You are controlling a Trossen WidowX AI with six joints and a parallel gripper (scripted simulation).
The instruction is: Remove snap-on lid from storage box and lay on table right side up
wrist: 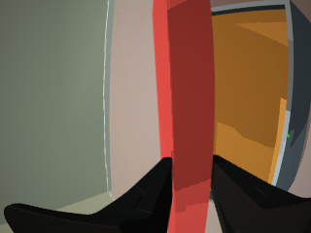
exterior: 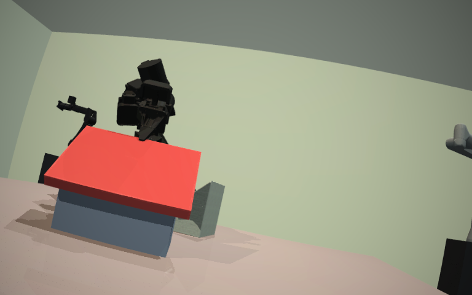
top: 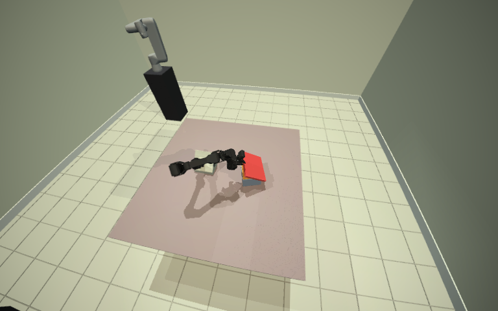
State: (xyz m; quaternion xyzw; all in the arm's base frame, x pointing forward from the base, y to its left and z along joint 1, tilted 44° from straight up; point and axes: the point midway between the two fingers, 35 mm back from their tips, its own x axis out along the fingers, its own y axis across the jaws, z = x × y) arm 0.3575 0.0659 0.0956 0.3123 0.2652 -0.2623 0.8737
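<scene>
My gripper tip is 70 mm short of the red lid, 40 mm above it and 20 mm to the right of it. From my gripper tip the other things lie so: storage box 120 mm below, 40 mm ahead, 10 mm to the left.
</scene>
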